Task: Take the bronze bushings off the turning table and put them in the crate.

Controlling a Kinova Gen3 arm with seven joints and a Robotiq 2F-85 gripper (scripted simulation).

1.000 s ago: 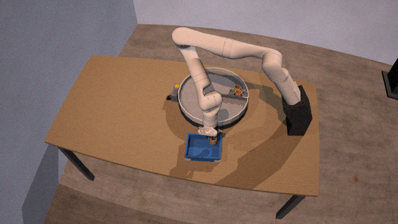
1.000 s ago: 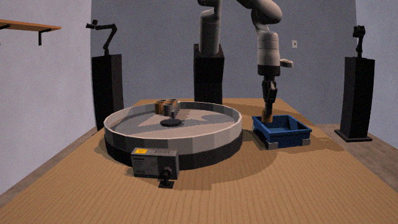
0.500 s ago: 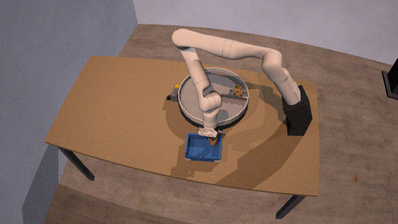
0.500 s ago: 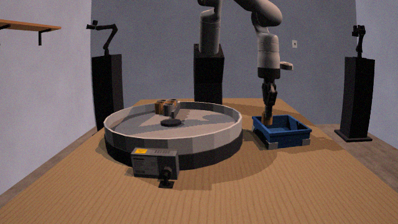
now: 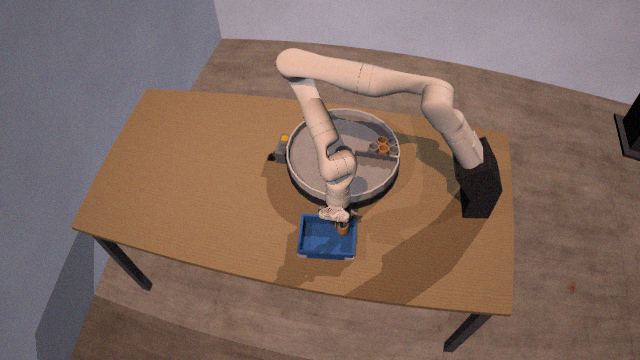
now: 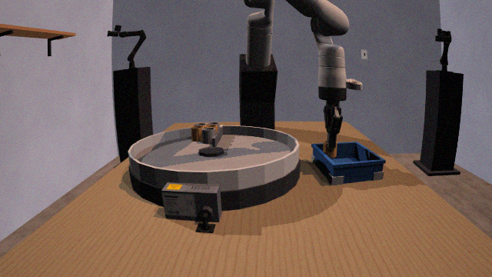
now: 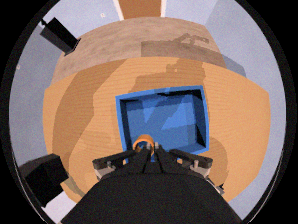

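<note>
The blue crate is 30 mm ahead of my hand, 40 mm to the left of it and 50 mm below it.
</note>
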